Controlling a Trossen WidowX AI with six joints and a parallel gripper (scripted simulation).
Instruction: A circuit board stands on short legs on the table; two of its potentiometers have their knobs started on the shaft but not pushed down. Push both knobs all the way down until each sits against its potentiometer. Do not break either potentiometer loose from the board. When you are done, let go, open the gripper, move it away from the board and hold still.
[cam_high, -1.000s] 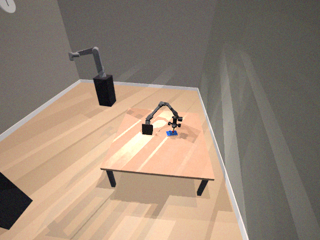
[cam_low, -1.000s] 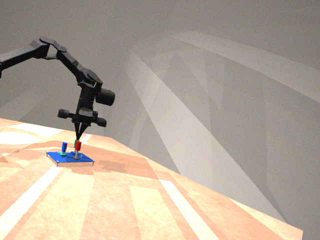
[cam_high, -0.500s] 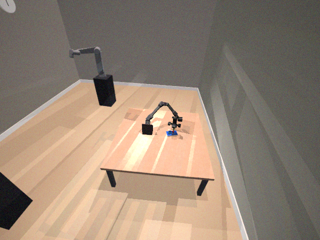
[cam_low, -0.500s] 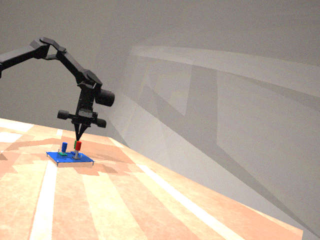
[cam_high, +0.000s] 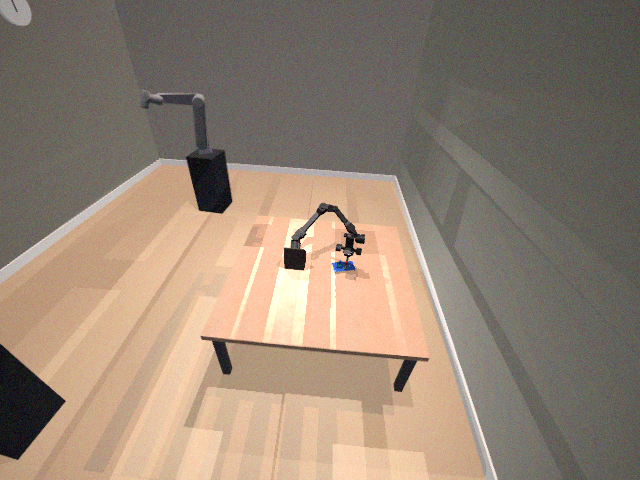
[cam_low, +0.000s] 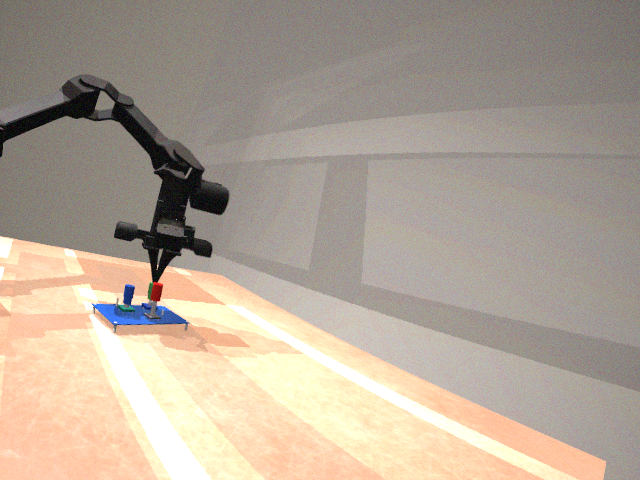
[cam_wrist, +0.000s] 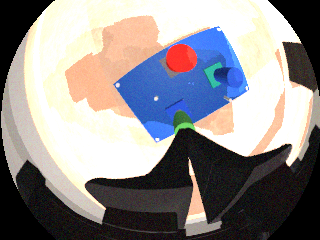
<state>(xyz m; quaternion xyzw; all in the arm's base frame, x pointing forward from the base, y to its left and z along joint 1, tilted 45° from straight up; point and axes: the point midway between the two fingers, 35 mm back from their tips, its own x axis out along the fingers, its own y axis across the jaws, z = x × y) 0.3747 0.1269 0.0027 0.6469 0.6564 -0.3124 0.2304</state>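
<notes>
Now: gripper tip 20 mm above the green knob. Also, from my gripper tip: blue knob (50 mm behind, 40 mm to the right, 20 mm below).
</notes>
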